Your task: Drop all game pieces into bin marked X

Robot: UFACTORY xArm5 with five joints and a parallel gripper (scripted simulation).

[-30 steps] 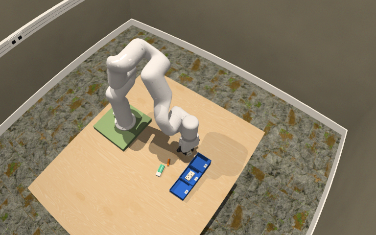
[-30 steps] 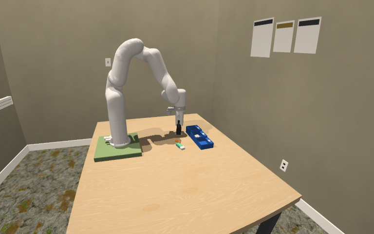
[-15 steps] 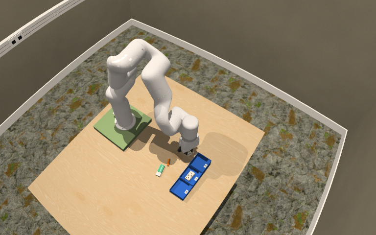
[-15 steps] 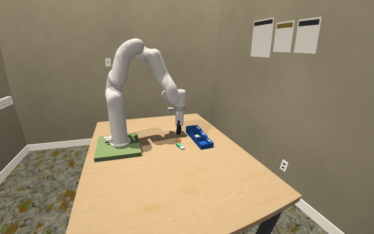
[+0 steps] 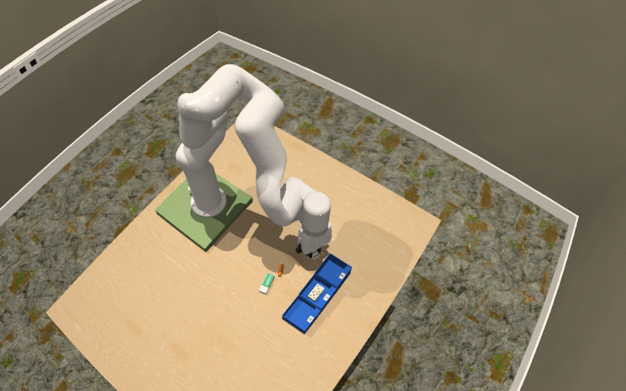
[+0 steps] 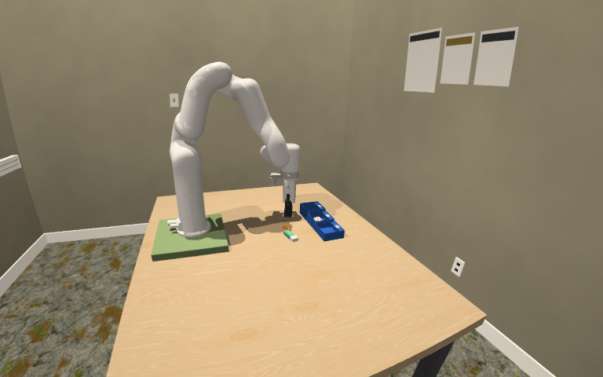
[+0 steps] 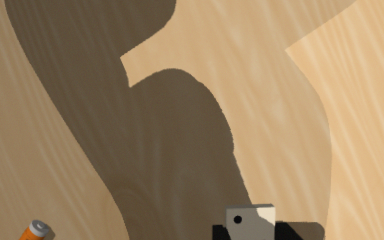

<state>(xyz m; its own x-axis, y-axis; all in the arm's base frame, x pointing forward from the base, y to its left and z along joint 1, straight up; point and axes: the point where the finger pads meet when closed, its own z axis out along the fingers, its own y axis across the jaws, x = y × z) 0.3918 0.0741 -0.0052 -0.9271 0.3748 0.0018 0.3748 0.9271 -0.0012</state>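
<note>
Now: hand 11 cm to the left of the bin and 10 cm short of it. The rest, counted from my hand: orange battery (11 cm to the right, 4 cm behind, 2 cm below); then green-and-white item (19 cm to the right, 5 cm behind, 1 cm below).
</note>
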